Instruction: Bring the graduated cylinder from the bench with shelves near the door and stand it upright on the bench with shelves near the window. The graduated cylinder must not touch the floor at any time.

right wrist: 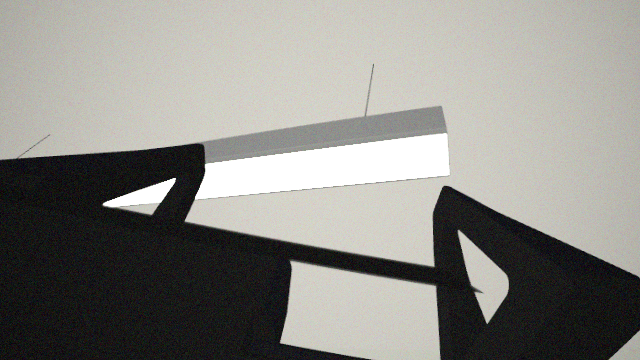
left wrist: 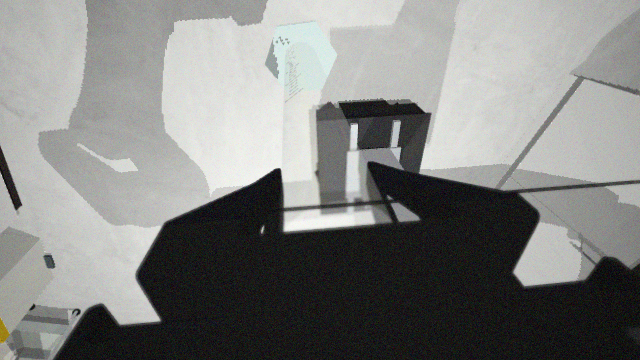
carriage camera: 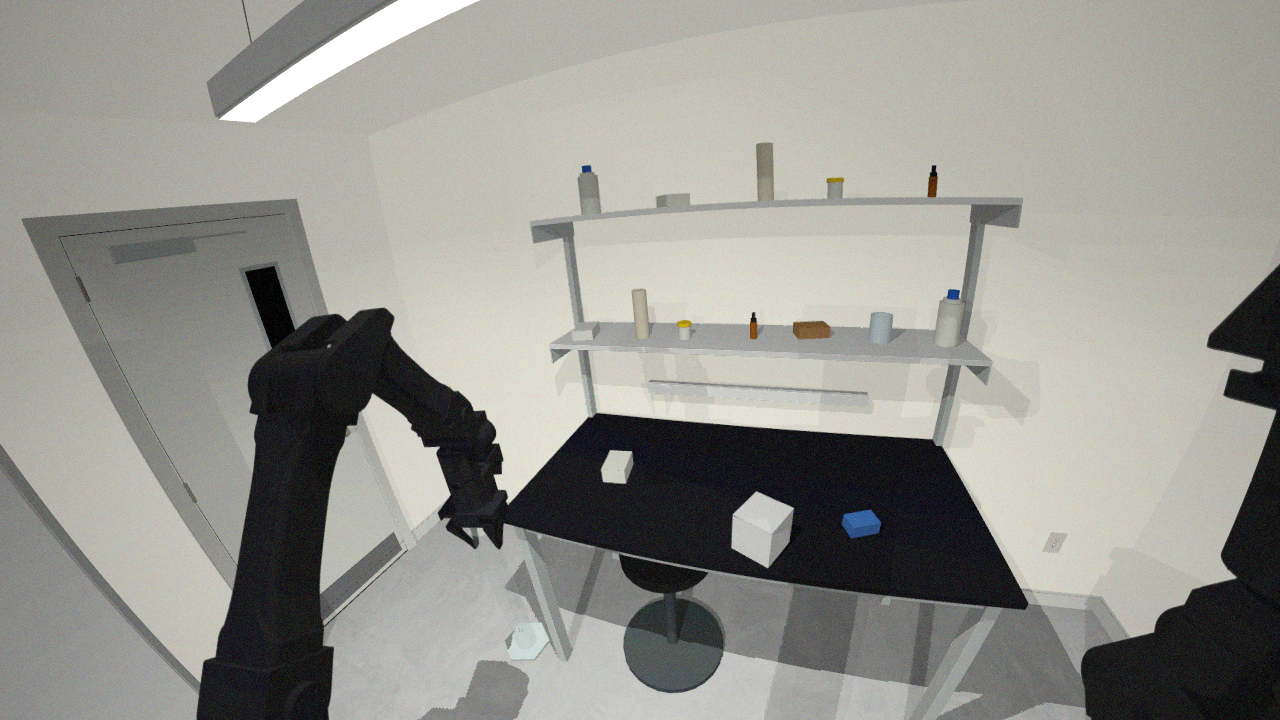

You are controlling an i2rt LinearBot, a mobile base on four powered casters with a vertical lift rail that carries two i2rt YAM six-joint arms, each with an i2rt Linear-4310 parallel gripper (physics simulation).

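Frame: origin at the left arm's base, x ahead, y left, z up, level; metres.
Seen in the pictures: left gripper, between the fingertips: [left wrist: 324, 176] [carriage camera: 488, 546]; right gripper, between the fingertips: [right wrist: 319, 178].
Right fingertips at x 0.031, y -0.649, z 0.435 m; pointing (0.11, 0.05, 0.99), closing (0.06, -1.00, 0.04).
Offsets run from my right fingertips to a thing's middle. "*": to the spot under its first point. Level surfaces: height alone.
My left gripper [carriage camera: 478, 535] [left wrist: 324, 176] is shut on the clear graduated cylinder, pointing down left of the bench's near left corner. The cylinder's pale hexagonal base @(* 0.339 m ahead, 0.644 m left, 0.784 m down) [carriage camera: 526, 641] [left wrist: 319, 55] shows below the fingers, beside the bench's left leg, with floor behind it; it hangs roughly upright. Its clear body is hardly visible in the carriage view. My right gripper [carriage camera: 1219, 365] [right wrist: 319, 178] is open and empty, raised at the right edge. A black-topped bench @(0.916 m down) [carriage camera: 698, 461] with two shelves stands ahead, right of a grey door [carriage camera: 170, 358]. The window does not show.
A white box @(1.091 m ahead, 0.539 m left, 0.888 m down) [carriage camera: 615, 466], a white cube @(0.708 m ahead, 0.094 m left, 0.852 m down) [carriage camera: 760, 530] and a blue box @(0.735 m ahead, 0.215 m right, 0.897 m down) [carriage camera: 861, 523] are on the bench. A stool [carriage camera: 673, 649] stands under its front edge. Bottles and jars stand on the upper shelf [carriage camera: 895, 203] and lower shelf @(0.460 m down) [carriage camera: 720, 340]. A lamp [carriage camera: 358, 53] hangs above.
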